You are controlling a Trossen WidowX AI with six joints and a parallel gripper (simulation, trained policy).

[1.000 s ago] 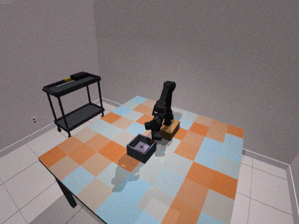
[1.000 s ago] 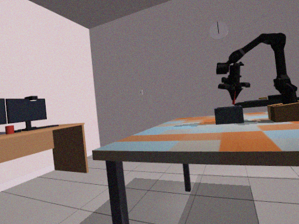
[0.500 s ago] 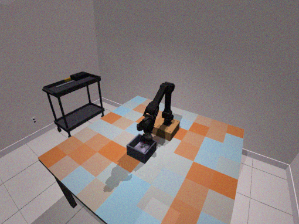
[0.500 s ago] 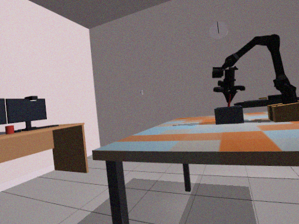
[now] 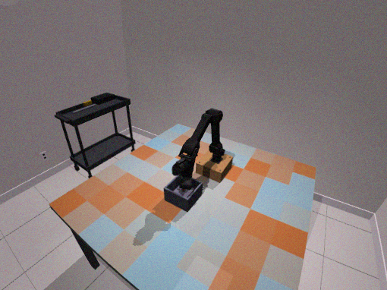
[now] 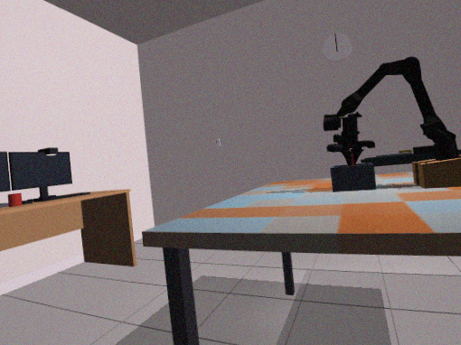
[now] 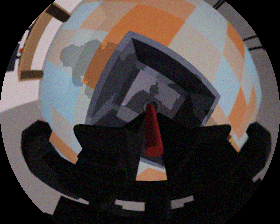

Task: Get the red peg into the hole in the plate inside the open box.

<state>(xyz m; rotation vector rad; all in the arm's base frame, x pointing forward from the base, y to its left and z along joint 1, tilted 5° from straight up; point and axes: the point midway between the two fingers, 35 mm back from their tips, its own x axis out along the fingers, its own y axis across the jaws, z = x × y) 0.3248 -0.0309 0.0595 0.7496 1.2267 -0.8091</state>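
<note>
Right now the red peg is 1 cm above my gripper tip. Also, from my gripper tip: dark grey box 6 cm below; then pale plate 5 cm below.
</note>
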